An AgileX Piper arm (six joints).
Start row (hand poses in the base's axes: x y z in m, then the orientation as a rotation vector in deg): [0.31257 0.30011 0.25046 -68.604 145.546 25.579]
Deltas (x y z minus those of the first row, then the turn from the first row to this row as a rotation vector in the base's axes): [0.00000 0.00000 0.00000 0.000 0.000 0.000]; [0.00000 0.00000 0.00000 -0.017 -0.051 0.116]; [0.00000 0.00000 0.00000 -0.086 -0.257 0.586]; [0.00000 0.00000 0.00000 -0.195 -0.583 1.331]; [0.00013 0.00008 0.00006 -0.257 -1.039 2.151]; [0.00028 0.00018 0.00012 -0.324 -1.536 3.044]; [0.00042 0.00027 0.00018 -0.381 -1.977 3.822]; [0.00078 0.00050 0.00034 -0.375 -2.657 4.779]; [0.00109 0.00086 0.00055 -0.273 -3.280 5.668]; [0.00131 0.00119 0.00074 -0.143 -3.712 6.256]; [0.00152 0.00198 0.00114 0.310 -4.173 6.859]
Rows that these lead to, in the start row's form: [0.31257 0.30011 0.25046 -68.604 145.546 25.579]; [0.31257 0.30011 0.25046 -68.760 145.455 25.549]; [0.31257 0.30011 0.25046 -69.389 145.086 25.428]; [0.31257 0.30011 0.25046 -70.383 144.497 25.236]; [0.31270 0.30019 0.25052 -71.443 143.730 25.026]; [0.31285 0.30029 0.25058 -72.588 142.886 24.797]; [0.31299 0.30038 0.25064 -73.579 142.137 24.592]; [0.31335 0.30061 0.25080 -74.745 141.054 24.334]; [0.31366 0.30097 0.25101 -75.785 139.999 24.216]; [0.31388 0.30130 0.25120 -76.441 139.250 24.199]; [0.31409 0.30209 0.25160 -76.990 138.304 24.553]
